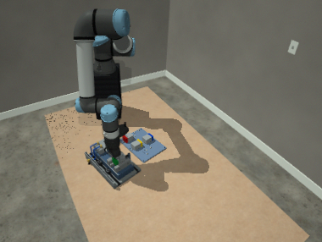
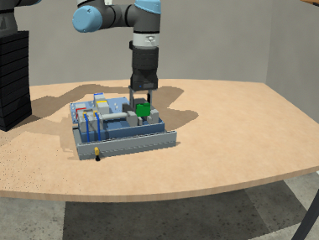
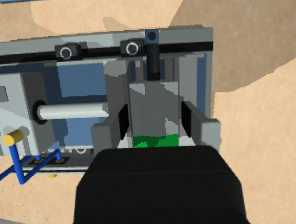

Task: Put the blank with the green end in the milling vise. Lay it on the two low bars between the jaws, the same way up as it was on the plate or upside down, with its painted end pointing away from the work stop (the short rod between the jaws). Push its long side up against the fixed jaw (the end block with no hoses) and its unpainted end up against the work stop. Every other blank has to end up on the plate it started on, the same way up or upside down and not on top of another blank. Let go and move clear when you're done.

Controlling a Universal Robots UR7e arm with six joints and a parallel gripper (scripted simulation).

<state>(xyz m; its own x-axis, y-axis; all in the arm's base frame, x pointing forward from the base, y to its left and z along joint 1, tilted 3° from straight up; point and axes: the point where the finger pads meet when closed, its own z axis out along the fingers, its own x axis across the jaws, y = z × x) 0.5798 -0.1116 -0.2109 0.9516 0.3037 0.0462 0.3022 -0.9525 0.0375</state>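
Now: hand 2 cm above the green-ended blank. From my hand the other things lie so: piston rod: 8 cm behind, 4 cm below, 3 cm to the right; work stop rod: 4 cm to the left, 3 cm below, 1 cm behind; fixed jaw: 4 cm below, 3 cm ahead, 1 cm to the left.
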